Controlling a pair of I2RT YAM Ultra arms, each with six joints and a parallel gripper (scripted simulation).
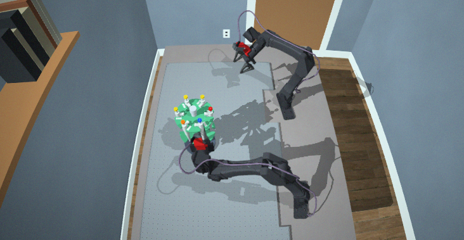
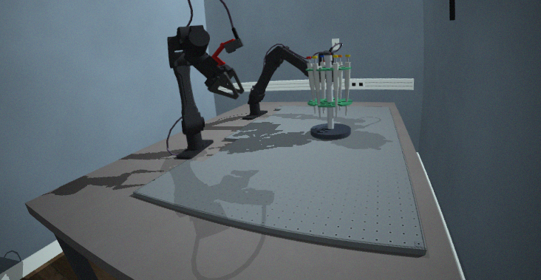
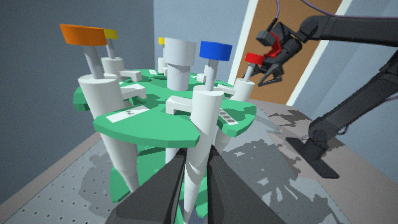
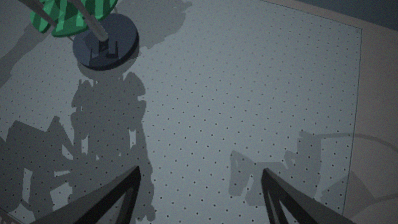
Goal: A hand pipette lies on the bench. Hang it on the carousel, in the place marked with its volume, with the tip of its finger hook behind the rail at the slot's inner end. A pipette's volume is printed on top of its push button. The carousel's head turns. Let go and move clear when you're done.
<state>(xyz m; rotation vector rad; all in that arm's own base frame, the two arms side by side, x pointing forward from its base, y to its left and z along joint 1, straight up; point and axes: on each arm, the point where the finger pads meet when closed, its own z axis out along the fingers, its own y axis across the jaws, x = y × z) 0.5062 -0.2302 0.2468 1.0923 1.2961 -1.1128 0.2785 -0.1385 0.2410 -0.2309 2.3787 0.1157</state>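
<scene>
My left hand is 1 cm short of the white hand pipette and 3 cm above it.
</scene>
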